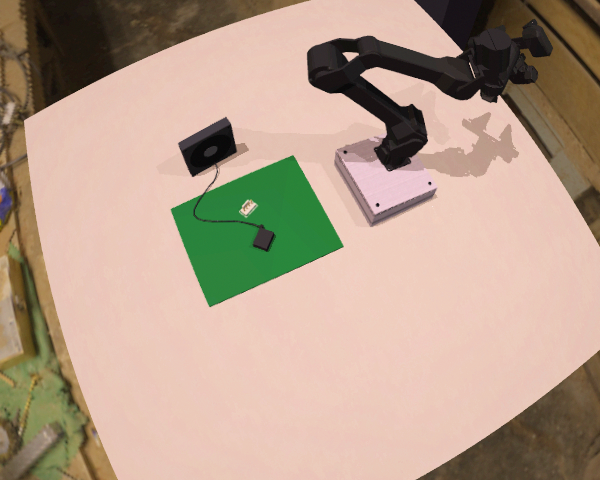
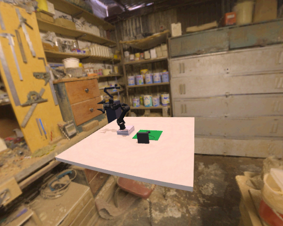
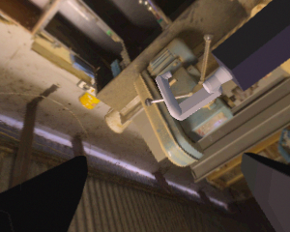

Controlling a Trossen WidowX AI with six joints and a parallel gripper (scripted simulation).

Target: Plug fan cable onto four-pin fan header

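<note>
The dark plug is 630 mm ahead of my gripper tip, 360 mm below it and 80 mm to the left of it. Also, from my gripper tip: green board: 640 mm ahead, 390 mm below, 40 mm to the left; black fan: 660 mm ahead, 310 mm below, 150 mm to the right; white four-pin header: 630 mm ahead, 370 mm below.
</note>
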